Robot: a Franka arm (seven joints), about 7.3 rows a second.
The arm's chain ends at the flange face. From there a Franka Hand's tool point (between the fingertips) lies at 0.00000 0.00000 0.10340 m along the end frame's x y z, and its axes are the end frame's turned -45 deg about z.
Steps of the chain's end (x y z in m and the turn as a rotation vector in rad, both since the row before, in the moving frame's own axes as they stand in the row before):
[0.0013, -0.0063, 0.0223, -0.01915, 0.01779, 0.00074]
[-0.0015, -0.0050, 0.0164, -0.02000, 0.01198, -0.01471]
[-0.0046, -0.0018, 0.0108, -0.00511, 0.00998, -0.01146]
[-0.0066, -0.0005, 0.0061, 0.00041, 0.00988, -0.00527]
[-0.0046, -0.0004, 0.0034, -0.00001, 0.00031, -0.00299]
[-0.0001, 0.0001, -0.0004, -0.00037, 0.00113, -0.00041]
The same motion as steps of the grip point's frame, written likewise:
[0.0053, -0.0008, 0.0223, -0.02612, -0.00096, 0.00074]
[0.0019, -0.0023, 0.0164, -0.02261, -0.00567, -0.01471]
[-0.0016, -0.0034, 0.0108, -0.01067, 0.00344, -0.01146]
[-0.0036, -0.0043, 0.0061, -0.00670, 0.00728, -0.00527]
[-0.0029, -0.0035, 0.0034, -0.00023, 0.00021, -0.00299]
[-0.0001, 0.0001, -0.0004, -0.00106, 0.00054, -0.00041]

